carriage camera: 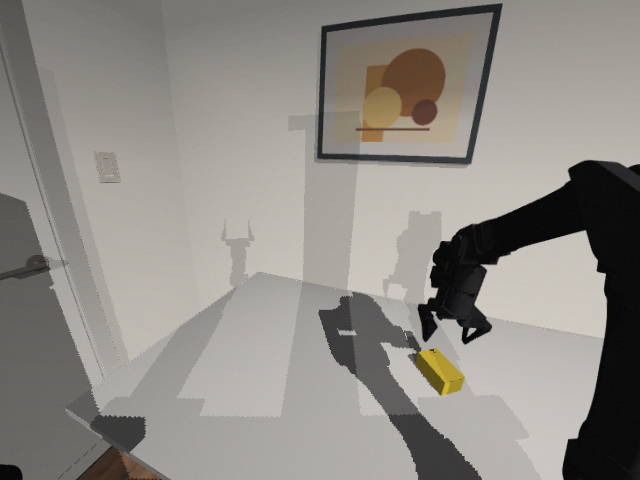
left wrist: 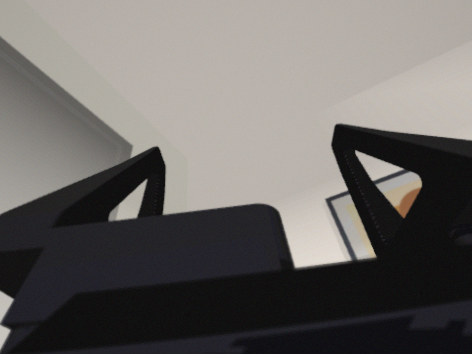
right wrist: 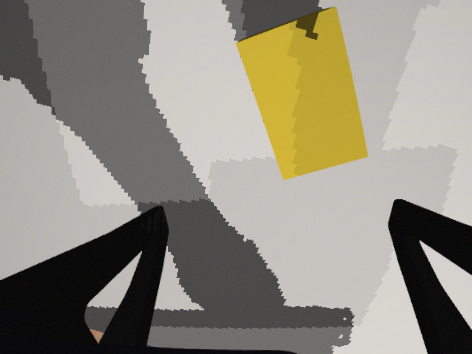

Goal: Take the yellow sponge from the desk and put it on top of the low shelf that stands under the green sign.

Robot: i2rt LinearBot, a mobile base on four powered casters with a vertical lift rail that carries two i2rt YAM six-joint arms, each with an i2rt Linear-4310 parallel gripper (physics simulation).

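Places are measured from the left arm's base along level axes (x ahead, y left, z up), in centimetres.
Pixels of known places: left gripper, fingertip midpoint: (left wrist: 247, 145); right gripper, fingertip midpoint: (carriage camera: 443, 341) (right wrist: 277, 215).
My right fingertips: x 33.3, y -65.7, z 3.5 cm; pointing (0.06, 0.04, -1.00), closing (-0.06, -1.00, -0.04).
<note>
Behind a point stands the place of what it marks.
The yellow sponge (carriage camera: 439, 370) {x 33.4, y -66.6, z -5.8 cm} (right wrist: 305, 95) {x 35.9, y -67.9, z -5.8 cm} lies flat on the pale desk (carriage camera: 237, 444) {x 20.2, y -19.6, z -10.3 cm} (right wrist: 260, 210) {x 24.2, y -63.9, z -10.3 cm}, right of the middle in the carriage view. In the right wrist view it lies up beyond the fingertips, between their lines. My right gripper (carriage camera: 445, 341) {x 33.3, y -65.7, z 3.5 cm} (right wrist: 277, 215) {x 33.3, y -65.7, z 3.5 cm} is open and empty, pointing down above the desk near the sponge, apart from it. My left gripper (left wrist: 247, 145) {x 4.4, y -0.4, z 43.6 cm} is open and empty, and its view faces the ceiling and upper walls. The low shelf and the green sign do not show in these views.
A framed picture (carriage camera: 395, 148) {x 76.6, y -62.7, z 49.7 cm} (left wrist: 342, 225) {x 86.2, y -37.0, z 75.7 cm} hangs on the wall behind the desk. A grey door with a handle (carriage camera: 36, 263) {x 56.5, y 54.0, z 10.6 cm} stands at the left, beside a wall switch (carriage camera: 107, 166) {x 84.2, y 47.4, z 40.1 cm}. Wooden floor (carriage camera: 111, 467) {x 50.6, y 50.1, z -82.3 cm} shows below the desk's near left edge.
</note>
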